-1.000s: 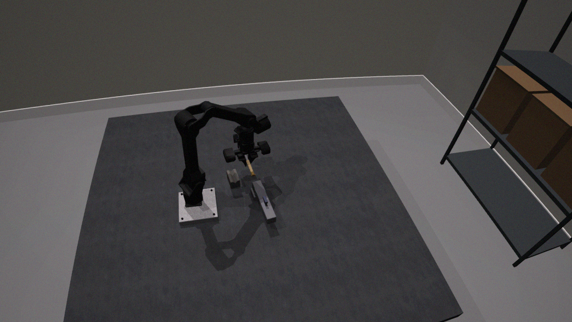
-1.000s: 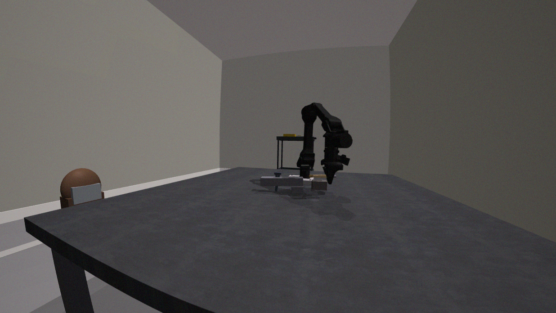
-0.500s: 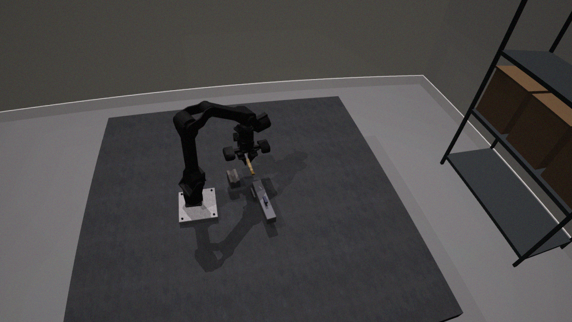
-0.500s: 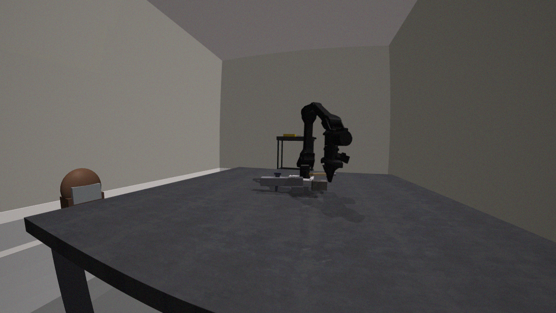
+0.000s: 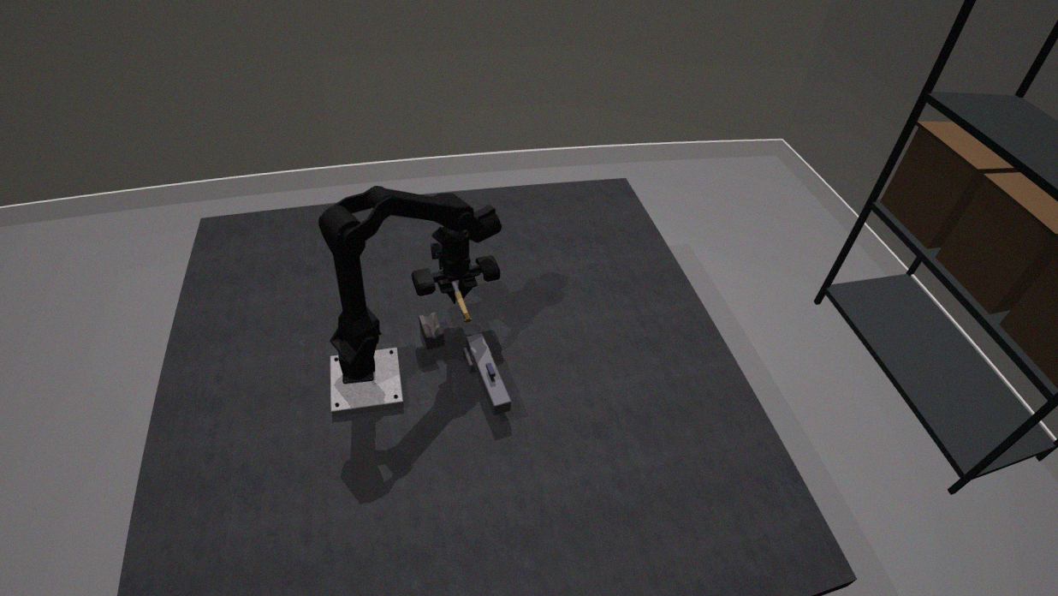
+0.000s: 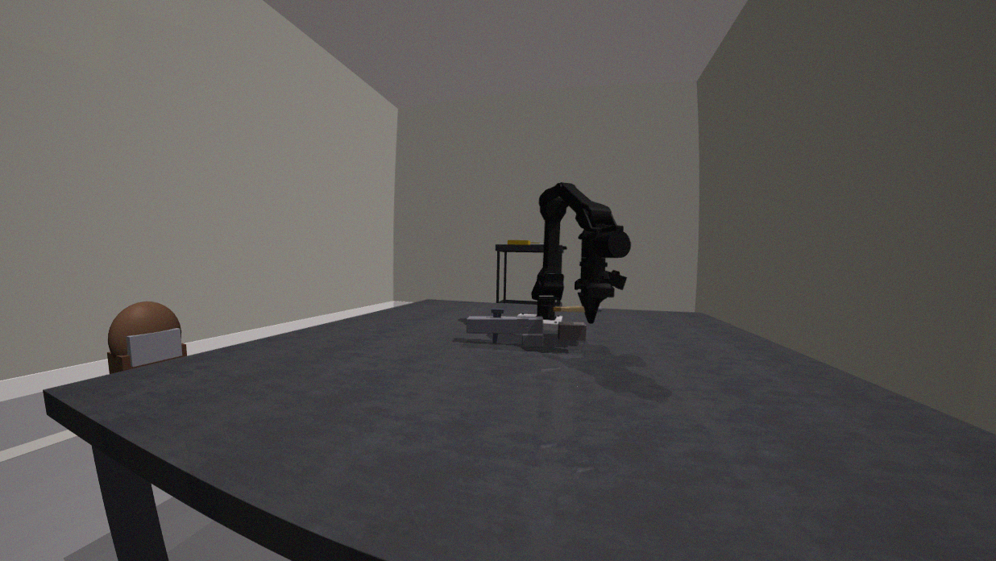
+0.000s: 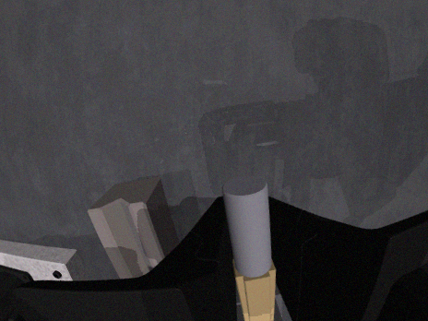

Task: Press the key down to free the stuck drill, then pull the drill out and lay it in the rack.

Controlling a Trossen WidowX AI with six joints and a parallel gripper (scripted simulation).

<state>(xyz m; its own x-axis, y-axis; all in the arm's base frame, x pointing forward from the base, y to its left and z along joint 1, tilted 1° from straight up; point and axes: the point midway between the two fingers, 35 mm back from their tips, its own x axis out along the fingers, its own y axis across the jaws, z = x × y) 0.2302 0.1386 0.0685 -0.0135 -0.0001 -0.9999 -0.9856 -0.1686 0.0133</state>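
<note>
Now: the drill 1 cm ahead of my gripper tip, 4 cm to the right of it and 3 cm above it. Also, from my gripper tip: pale grey block: 4 cm ahead, 20 cm to the right, 2 cm below; rack: 6 cm behind, 5 cm to the right, 4 cm below; dark bluish key: 4 cm ahead, 22 cm to the right, 1 cm below.
</note>
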